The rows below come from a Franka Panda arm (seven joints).
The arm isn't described. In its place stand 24 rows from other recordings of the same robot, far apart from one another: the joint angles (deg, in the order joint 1, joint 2, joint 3, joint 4, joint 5, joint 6, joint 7), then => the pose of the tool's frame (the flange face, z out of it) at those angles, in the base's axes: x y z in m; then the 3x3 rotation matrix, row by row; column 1 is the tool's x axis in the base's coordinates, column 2 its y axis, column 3 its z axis.
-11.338 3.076 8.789 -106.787 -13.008 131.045 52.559 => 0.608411, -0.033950, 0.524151; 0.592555, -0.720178, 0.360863; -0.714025, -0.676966, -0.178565; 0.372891, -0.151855, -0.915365
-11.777 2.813 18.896 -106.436 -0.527 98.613 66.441 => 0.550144, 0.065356, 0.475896; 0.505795, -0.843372, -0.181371; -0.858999, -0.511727, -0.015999; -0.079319, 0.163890, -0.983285
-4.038 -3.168 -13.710 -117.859 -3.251 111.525 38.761 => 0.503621, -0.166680, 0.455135; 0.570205, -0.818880, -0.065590; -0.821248, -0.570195, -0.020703; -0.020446, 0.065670, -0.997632
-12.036 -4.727 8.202 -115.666 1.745 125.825 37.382 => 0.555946, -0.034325, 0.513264; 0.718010, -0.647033, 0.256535; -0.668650, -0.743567, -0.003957; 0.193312, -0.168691, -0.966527
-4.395 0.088 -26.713 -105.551 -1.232 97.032 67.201 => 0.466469, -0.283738, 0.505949; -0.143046, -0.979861, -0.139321; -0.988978, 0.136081, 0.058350; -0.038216, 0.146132, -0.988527
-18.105 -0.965 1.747 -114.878 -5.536 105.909 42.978 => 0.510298, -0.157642, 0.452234; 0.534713, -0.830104, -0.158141; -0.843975, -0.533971, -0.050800; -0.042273, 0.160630, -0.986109
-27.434 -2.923 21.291 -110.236 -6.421 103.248 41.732 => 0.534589, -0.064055, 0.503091; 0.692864, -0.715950, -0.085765; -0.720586, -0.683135, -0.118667; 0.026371, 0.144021, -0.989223
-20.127 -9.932 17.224 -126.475 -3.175 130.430 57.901 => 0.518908, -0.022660, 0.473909; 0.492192, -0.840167, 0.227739; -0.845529, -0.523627, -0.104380; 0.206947, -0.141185, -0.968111
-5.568 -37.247 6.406 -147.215 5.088 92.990 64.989 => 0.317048, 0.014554, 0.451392; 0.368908, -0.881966, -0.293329; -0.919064, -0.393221, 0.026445; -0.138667, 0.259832, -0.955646
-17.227 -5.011 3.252 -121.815 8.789 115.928 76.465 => 0.508018, -0.116865, 0.447627; -0.074650, -0.996974, 0.021679; -0.988378, 0.076859, 0.131156; -0.132425, -0.011636, -0.991125
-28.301 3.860 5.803 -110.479 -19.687 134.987 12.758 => 0.559345, -0.237893, 0.491433; 0.864328, -0.434715, 0.252903; -0.334617, -0.872478, -0.356108; 0.375458, 0.223169, -0.899571
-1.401 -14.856 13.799 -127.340 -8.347 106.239 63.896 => 0.452816, 0.092889, 0.470921; 0.655804, -0.751841, -0.068241; -0.745170, -0.630185, -0.218148; 0.121008, 0.193914, -0.973527
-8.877 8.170 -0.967 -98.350 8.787 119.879 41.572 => 0.620794, -0.099567, 0.520745; 0.565858, -0.784805, 0.252756; -0.821246, -0.563704, 0.088273; 0.073202, -0.257525, -0.963495
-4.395 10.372 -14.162 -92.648 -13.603 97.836 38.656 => 0.573037, -0.204759, 0.514984; 0.586747, -0.793498, -0.161522; -0.803622, -0.546057, -0.236671; 0.099598, 0.268669, -0.958070
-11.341 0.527 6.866 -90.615 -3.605 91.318 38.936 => 0.557040, -0.050530, 0.616566; 0.727399, -0.686213, -0.001652; -0.684976, -0.725938, -0.061823; 0.041225, 0.046102, -0.998086
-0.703 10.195 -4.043 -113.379 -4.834 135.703 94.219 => 0.609150, -0.050047, 0.399973; -0.106708, -0.972842, 0.205405; -0.992020, 0.090213, -0.088082; 0.067160, -0.213165, -0.974705
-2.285 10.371 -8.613 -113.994 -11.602 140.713 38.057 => 0.605538, -0.113055, 0.403625; 0.715278, -0.649860, 0.257021; -0.616988, -0.759954, -0.204441; 0.328182, -0.012346, -0.944534
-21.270 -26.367 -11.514 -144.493 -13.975 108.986 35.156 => 0.312599, -0.222348, 0.421790; 0.482744, -0.851386, -0.205181; -0.873352, -0.485385, -0.040722; -0.064922, 0.198854, -0.977876
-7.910 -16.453 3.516 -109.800 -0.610 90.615 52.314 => 0.459569, -0.032812, 0.608043; 0.546586, -0.835895, -0.050235; -0.837371, -0.546103, -0.024094; -0.007294, 0.055235, -0.998447
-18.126 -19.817 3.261 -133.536 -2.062 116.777 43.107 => 0.433691, -0.115882, 0.476982; 0.539501, -0.841132, 0.037898; -0.838744, -0.540825, -0.063386; 0.073812, 0.002410, -0.997269
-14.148 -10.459 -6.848 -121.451 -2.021 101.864 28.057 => 0.448082, -0.177584, 0.477918; 0.655163, -0.739651, -0.153877; -0.743193, -0.667587, 0.044634; -0.135740, 0.085118, -0.987081
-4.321 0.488 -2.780 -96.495 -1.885 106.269 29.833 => 0.575729, -0.074200, 0.592140; 0.791034, -0.591483, 0.156244; -0.591468, -0.804670, -0.051695; 0.156301, -0.051521, -0.986365
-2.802 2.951 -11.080 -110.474 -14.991 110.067 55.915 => 0.545655, -0.152166, 0.458317; 0.443721, -0.890092, -0.104156; -0.880699, -0.411609, -0.234408; 0.165773, 0.195742, -0.966543
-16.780 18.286 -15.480 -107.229 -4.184 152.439 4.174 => 0.570315, -0.340379, 0.402408; 0.771403, -0.538845, 0.338502; -0.436864, -0.835223, -0.333995; 0.462696, 0.109766, -0.879695
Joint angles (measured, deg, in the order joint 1, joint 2, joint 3, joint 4, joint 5, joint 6, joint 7), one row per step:
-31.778 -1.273 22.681 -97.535 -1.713 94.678 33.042
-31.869 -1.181 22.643 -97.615 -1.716 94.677 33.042
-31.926 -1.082 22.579 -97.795 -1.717 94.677 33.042
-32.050 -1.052 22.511 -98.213 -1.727 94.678 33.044
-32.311 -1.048 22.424 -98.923 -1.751 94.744 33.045
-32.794 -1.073 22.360 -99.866 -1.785 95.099 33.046
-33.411 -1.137 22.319 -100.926 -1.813 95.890 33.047
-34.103 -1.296 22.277 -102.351 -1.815 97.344 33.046
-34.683 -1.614 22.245 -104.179 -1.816 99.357 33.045
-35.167 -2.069 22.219 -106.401 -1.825 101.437 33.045
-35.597 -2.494 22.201 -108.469 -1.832 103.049 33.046
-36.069 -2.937 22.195 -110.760 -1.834 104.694 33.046
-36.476 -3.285 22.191 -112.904 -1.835 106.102 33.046
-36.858 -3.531 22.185 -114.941 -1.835 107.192 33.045
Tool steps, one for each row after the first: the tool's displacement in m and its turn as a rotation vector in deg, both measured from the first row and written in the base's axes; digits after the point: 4 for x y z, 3 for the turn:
0.0000 -0.0014 -0.0015 0.059 0.158 -0.129
0.0000 -0.0028 -0.0038 0.140 0.419 -0.252
-0.0008 -0.0046 -0.0076 0.216 0.857 -0.448
-0.0022 -0.0079 -0.0134 0.305 1.498 -0.796
-0.0040 -0.0130 -0.0204 0.368 2.060 -1.333
-0.0056 -0.0190 -0.0275 0.369 2.273 -1.966
-0.0072 -0.0257 -0.0358 0.299 2.108 -2.654
-0.0090 -0.0309 -0.0453 0.114 1.657 -3.203
-0.0120 -0.0346 -0.0567 -0.095 1.416 -3.652
-0.0157 -0.0378 -0.0677 -0.227 1.509 -4.058
-0.0205 -0.0409 -0.0804 -0.324 1.773 -4.497
-0.0253 -0.0435 -0.0930 -0.347 2.205 -4.879
-0.0307 -0.0459 -0.1060 -0.268 2.928 -5.251

